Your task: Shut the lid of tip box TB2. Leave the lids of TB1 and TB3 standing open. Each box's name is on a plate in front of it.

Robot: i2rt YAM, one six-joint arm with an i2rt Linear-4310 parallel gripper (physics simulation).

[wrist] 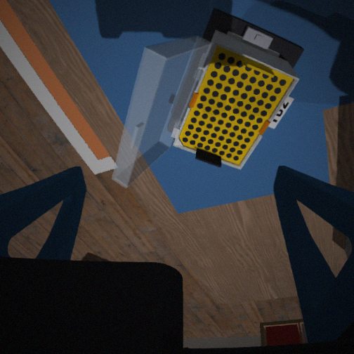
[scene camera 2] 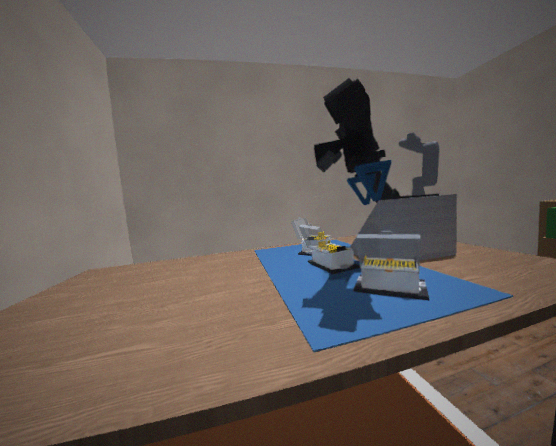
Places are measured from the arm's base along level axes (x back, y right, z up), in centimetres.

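Pixels of known places: gripper, fingertip midpoint: (scene camera 2: 371,202); arm's base, link origin: (scene camera 2: 401,222).
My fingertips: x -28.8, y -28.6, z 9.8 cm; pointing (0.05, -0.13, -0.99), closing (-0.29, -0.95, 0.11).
Note:
Ahead of a thing's pixels: the offset from my fingertips to its top centre. "spot": to the spot under its first point. Level surfaces: height alone.
Tip box TB2 (wrist: 235,107) shows in the wrist view with yellow, dark-holed tips and part of its name plate (wrist: 281,113). Its clear lid (wrist: 147,107) stands open on the box's left side there. In the scene view the nearest box @[dx +6.1, dy +2.9, dz -14.8 cm] (scene camera 2: 390,280) appears to be TB2, its lid @[spot: dx +0.8, dy -5.4, dz -8.2 cm] (scene camera 2: 390,242) raised; its name cannot be read there. A middle box @[dx +0.1, dy +24.8, dz -14.8 cm] (scene camera 2: 332,260) and a far box @[spot: dx -8.7, dy +28.2, dz -14.4 cm] (scene camera 2: 305,245) show yellow tips and raised lids; their names are not readable. My gripper (scene camera 2: 370,201) (wrist: 179,176) is open and empty, high above the boxes.
The boxes stand on a blue mat @[dz -21.3 cm] (scene camera 2: 292,280) (wrist: 300,155) on the wooden table @[dz -21.6 cm] (scene camera 2: 175,325) (wrist: 240,240). A grey block (scene camera 2: 430,220) stands at the back right. An orange panel (wrist: 55,80) with a white border lies beyond the table edge.

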